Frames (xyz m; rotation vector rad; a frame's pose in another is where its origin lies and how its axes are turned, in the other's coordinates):
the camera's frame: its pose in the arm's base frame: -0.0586 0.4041 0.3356 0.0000 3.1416 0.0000
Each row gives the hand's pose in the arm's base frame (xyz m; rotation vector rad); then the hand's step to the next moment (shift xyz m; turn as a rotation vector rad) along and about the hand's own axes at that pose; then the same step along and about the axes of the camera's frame.
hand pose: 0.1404 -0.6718 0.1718 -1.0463 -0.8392 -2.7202
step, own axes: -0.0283 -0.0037 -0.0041 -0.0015 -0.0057 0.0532
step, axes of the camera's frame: -0.0179 -0.0017 0.0225 -0.0307 0.0330 -0.0289
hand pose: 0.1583 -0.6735 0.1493 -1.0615 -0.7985 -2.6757
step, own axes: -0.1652 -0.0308 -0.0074 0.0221 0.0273 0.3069
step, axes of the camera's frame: -0.1073 0.0137 0.1288 -0.1742 0.1409 -0.2127
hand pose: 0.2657 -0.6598 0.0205 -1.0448 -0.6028 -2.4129
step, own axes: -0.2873 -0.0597 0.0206 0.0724 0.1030 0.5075
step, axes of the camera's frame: -0.1563 0.1226 0.2170 -0.2977 0.1783 -0.3911
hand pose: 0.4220 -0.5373 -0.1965 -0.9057 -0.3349 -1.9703
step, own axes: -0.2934 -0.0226 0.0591 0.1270 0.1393 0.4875
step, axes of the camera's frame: -0.1008 0.2296 0.1650 -0.3013 0.1131 -0.4118
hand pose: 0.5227 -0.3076 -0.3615 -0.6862 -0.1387 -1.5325
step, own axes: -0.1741 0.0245 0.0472 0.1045 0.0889 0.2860
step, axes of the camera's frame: -0.0263 0.1713 0.0558 -0.1857 0.0396 -0.2541
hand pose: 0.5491 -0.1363 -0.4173 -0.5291 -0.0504 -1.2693
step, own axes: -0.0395 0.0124 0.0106 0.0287 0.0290 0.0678
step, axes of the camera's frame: -0.0017 0.0420 0.0077 -0.0525 0.0074 -0.0587
